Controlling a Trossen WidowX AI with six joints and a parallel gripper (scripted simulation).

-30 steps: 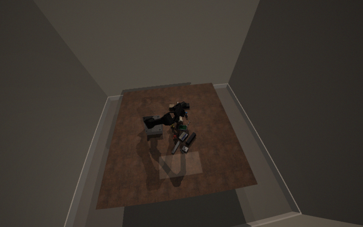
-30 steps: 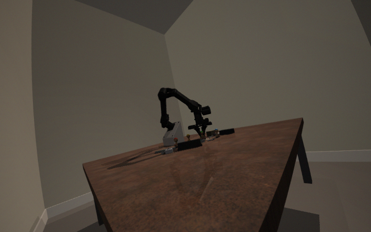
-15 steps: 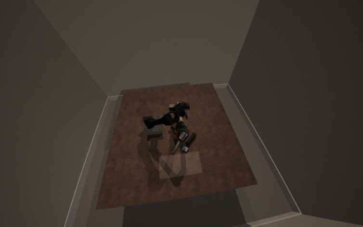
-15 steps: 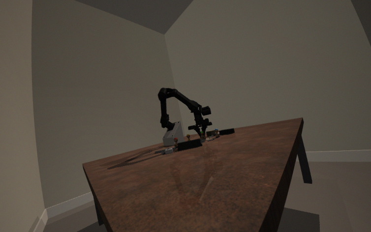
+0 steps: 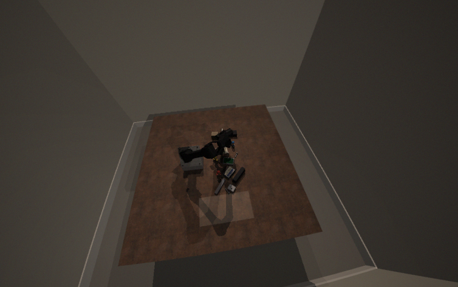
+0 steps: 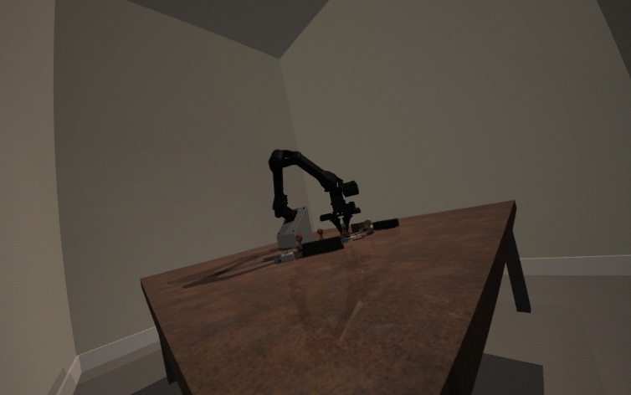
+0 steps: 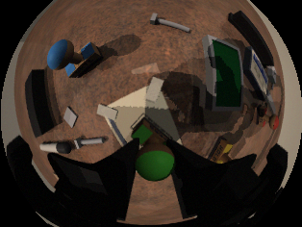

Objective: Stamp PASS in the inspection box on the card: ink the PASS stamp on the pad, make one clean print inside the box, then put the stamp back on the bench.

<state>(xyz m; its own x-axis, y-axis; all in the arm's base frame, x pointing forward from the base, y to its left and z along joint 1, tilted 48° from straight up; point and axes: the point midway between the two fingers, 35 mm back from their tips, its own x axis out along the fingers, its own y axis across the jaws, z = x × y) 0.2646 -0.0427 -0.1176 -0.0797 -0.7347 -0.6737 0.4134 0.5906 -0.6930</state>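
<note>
Now: gripper tip right at the green-knobbed stamp. The rest, counted from my gripper tip: blue-knobbed stamp: 11 cm ahead, 4 cm to the left; yellow-knobbed stamp: 7 cm behind, 8 cm to the right; cream card: 1 cm to the left, 3 cm below.
</note>
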